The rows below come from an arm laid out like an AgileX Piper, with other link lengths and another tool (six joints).
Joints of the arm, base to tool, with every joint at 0 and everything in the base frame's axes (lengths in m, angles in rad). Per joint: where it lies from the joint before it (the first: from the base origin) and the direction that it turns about. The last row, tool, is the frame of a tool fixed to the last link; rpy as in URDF.
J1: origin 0.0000 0.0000 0.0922 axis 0 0 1
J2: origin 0.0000 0.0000 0.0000 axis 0 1 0
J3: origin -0.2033 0.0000 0.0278 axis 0 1 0
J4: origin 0.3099 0.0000 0.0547 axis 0.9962 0 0.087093
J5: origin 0.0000 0.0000 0.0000 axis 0 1 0
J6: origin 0.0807 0.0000 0.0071 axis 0.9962 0 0.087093
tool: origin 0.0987 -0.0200 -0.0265 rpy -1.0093 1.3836 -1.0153
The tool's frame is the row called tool.
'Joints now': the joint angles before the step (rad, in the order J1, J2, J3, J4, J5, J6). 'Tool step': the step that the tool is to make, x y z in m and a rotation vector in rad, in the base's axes. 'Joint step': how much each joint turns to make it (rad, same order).
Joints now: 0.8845 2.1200 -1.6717 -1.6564 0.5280 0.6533
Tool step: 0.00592 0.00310 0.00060 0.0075 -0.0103 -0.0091
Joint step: -0.0030 0.0371 -0.0488 -0.0009 0.0068 0.0000
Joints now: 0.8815 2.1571 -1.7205 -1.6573 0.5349 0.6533
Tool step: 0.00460 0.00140 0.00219 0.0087 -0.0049 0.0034
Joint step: -0.0071 0.0154 -0.0261 -0.0019 -0.0106 0.0000
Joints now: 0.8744 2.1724 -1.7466 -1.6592 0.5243 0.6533
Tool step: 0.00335 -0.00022 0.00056 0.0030 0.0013 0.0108
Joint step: -0.0095 0.0023 -0.0058 -0.0036 -0.0202 -0.0003
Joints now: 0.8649 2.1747 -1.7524 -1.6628 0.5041 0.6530
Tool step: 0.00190 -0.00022 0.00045 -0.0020 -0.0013 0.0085
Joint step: -0.0059 0.0001 -0.0010 -0.0063 -0.0129 -0.0007
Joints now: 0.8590 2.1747 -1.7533 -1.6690 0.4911 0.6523
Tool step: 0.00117 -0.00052 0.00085 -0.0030 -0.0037 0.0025
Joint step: -0.0031 0.0000 -0.0009 -0.0057 -0.0038 -0.0007
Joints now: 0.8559 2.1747 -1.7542 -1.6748 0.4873 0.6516
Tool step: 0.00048 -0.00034 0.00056 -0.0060 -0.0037 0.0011
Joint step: -0.0011 0.0000 -0.0001 -0.0028 -0.0001 -0.0048
